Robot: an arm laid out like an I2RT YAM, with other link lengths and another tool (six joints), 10 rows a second.
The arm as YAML. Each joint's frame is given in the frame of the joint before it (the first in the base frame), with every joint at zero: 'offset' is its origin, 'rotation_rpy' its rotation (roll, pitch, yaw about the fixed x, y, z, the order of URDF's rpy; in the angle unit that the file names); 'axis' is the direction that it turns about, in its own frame. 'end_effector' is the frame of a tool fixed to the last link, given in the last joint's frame.
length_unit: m
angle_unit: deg
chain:
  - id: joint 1
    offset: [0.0, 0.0, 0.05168]
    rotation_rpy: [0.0, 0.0, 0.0]
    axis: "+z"
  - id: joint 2
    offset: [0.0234, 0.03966, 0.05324]
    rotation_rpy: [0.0, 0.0, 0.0]
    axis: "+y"
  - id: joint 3
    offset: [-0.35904, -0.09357, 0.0]
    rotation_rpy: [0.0, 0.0, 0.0]
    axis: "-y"
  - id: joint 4
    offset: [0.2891, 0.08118, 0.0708]
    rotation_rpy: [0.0, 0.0, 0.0]
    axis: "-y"
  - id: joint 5
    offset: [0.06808, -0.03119, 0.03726]
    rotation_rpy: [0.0, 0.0, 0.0]
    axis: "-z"
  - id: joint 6
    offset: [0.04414, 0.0, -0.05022]
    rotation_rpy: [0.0, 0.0, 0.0]
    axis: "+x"
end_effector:
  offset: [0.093, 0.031, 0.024]
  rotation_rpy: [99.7, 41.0, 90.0]
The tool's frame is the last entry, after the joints.
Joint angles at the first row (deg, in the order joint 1, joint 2, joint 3, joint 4, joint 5, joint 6):
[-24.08, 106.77, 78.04, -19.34, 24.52, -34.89]
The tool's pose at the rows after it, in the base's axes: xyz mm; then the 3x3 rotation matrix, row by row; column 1 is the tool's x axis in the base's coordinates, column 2 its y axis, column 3 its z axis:
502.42 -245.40 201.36; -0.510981 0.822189 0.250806; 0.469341 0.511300 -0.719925; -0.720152 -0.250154 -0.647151
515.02 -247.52 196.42; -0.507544 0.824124 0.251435; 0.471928 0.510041 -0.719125; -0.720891 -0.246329 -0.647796
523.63 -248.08 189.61; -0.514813 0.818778 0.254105; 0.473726 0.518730 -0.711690; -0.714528 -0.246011 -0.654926
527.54 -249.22 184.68; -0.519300 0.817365 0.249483; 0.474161 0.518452 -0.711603; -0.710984 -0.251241 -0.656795
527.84 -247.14 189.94; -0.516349 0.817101 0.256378; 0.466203 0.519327 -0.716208; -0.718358 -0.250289 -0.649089
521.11 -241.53 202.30; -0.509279 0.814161 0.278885; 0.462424 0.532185 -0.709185; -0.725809 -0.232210 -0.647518
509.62 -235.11 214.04; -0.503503 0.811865 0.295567; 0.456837 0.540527 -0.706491; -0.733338 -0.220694 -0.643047
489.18 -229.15 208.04; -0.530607 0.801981 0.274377; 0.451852 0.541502 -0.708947; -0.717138 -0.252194 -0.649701
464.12 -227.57 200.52; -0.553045 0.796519 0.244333; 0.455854 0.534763 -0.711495; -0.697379 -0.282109 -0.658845
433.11 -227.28 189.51; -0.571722 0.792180 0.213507; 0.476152 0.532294 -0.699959; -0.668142 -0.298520 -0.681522
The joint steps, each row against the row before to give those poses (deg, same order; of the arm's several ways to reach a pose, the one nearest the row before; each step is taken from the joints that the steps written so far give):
[0.70, 2.38, 1.94, 0.00, 0.27, 0.44]
[0.35, 2.11, 2.02, 0.00, 0.17, 0.52]
[0.18, 1.67, 1.32, -0.08, -0.44, 0.00]
[0.09, 0.97, 0.61, 0.00, 0.18, 0.00]
[0.26, -0.52, 0.01, 0.08, 0.26, -0.17]
[0.00, -2.19, -1.14, -0.08, -1.05, -0.18]
[0.00, -2.81, -2.02, 0.08, -0.62, -0.26]
[-0.09, -2.47, -3.86, 0.00, 0.61, -0.96]
[-0.79, -2.63, -4.21, 0.00, 0.45, -0.88]
[-1.66, -2.99, -5.01, 0.00, -0.88, -0.71]

